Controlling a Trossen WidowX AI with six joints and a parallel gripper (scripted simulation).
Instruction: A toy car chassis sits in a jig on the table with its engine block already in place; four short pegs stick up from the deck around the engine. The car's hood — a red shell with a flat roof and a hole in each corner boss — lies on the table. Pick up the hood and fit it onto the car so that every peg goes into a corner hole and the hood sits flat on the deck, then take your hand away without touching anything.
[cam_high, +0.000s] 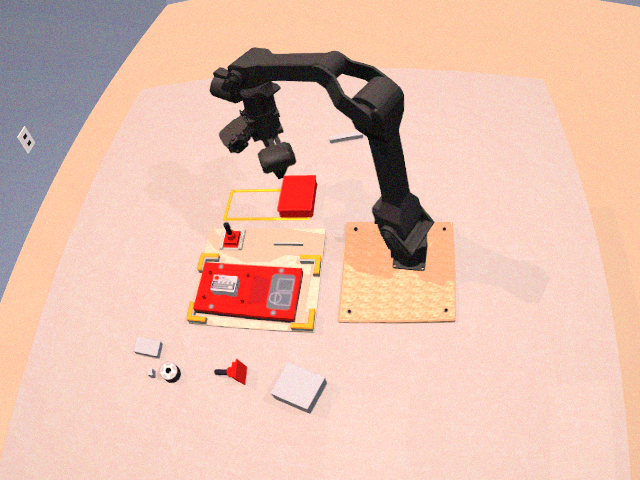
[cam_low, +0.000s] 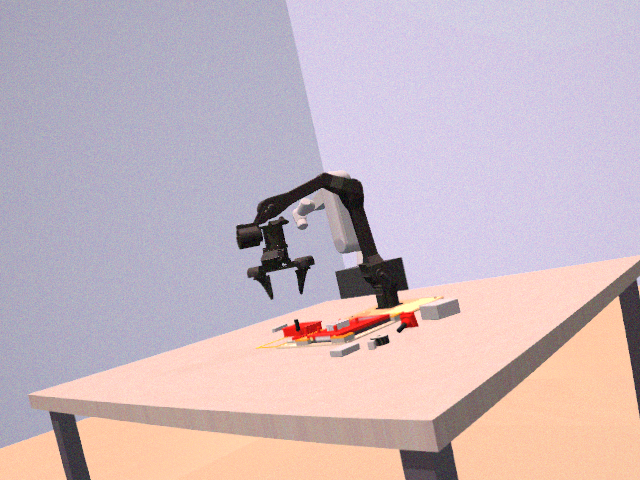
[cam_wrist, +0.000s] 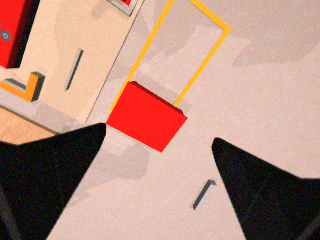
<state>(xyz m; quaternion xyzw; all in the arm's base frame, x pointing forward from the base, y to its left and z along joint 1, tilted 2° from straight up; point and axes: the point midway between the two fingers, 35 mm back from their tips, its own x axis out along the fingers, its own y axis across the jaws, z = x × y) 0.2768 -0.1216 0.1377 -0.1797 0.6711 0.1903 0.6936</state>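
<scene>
The red hood is 30 mm behind my gripper tip and 100 mm below it. From my gripper tip the other things lie so: socket 80 mm ahead, 120 mm to the left, 80 mm below; grey engine block 50 mm ahead, 250 mm to the left, 90 mm below; thin grey rod 100 mm behind, 200 mm to the right, 110 mm below.
</scene>
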